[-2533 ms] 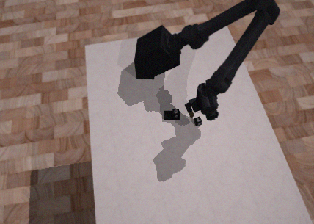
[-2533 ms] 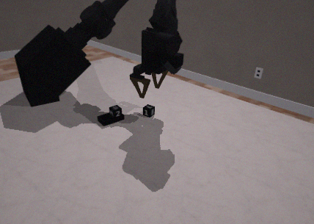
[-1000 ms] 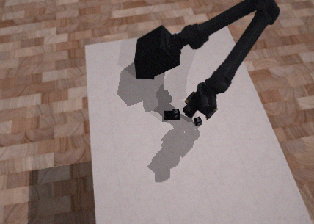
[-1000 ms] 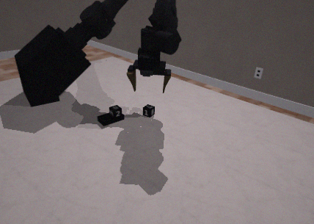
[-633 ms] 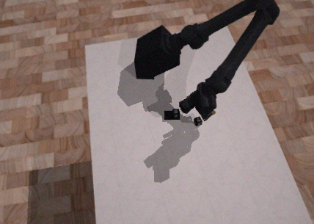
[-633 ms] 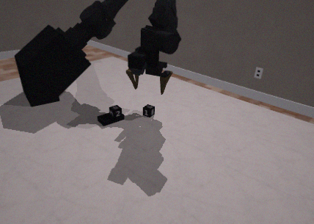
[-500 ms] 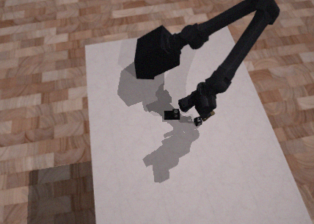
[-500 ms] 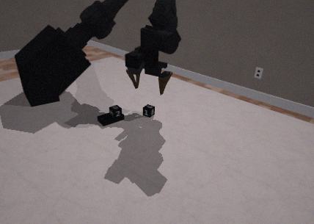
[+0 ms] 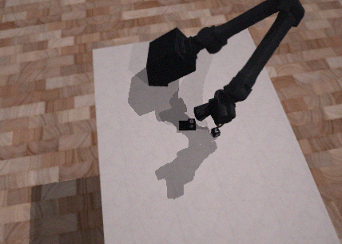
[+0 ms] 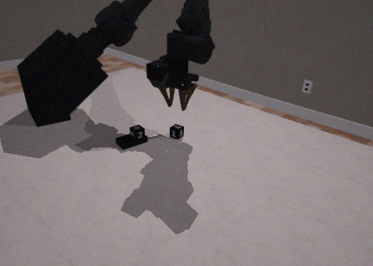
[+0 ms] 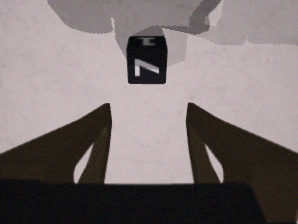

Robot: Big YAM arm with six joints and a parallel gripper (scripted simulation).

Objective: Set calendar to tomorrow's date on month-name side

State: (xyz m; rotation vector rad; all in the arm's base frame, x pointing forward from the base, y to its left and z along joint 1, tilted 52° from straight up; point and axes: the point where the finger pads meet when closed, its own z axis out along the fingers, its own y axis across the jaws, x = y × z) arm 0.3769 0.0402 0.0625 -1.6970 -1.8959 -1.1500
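My hand is 80 mm above the black digit cube. Also, from my hand: black tray 60 mm behind, 120 mm to the right, 90 mm below.
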